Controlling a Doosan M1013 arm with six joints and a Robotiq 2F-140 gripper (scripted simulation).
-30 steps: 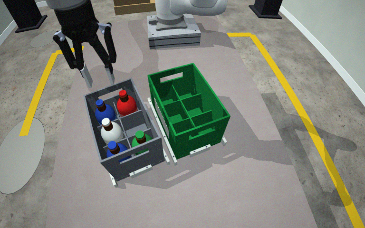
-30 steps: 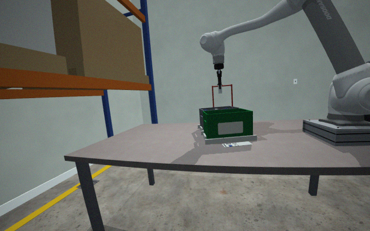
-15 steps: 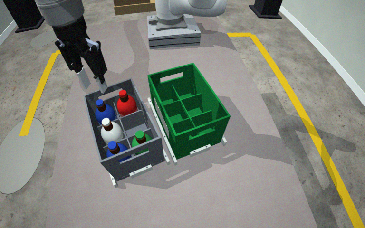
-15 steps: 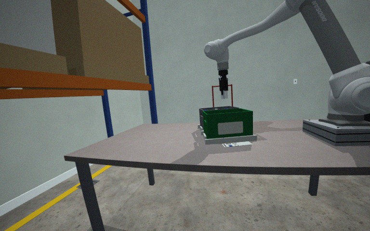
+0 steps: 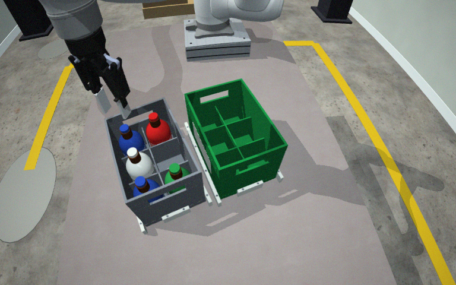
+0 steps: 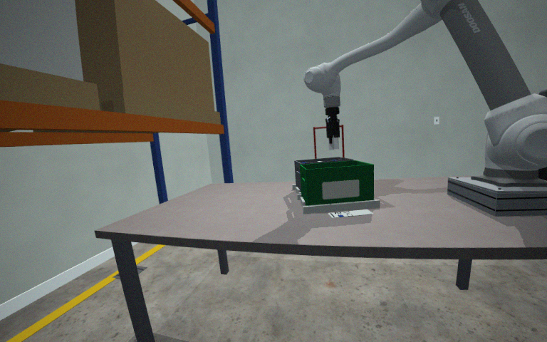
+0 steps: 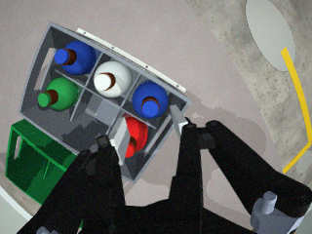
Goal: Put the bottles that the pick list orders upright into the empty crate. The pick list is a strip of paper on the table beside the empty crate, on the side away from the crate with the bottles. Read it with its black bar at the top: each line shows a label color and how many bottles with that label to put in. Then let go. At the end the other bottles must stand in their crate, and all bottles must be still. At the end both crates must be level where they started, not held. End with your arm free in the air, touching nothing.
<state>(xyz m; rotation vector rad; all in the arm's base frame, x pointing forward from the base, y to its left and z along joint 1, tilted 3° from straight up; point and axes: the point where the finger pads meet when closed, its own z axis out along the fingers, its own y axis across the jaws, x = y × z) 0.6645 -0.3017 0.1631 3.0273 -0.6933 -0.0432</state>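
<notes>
Now: the red-label bottle 3 cm behind my hand, 8 cm to the left of it and 17 cm below it. Round my hand: grey crate (7 cm ahead, 7 cm to the left, 17 cm below); then green bottle (14 cm ahead, 14 cm to the left, 17 cm below); then white-label bottle (8 cm ahead, 3 cm to the left, 17 cm below).
</notes>
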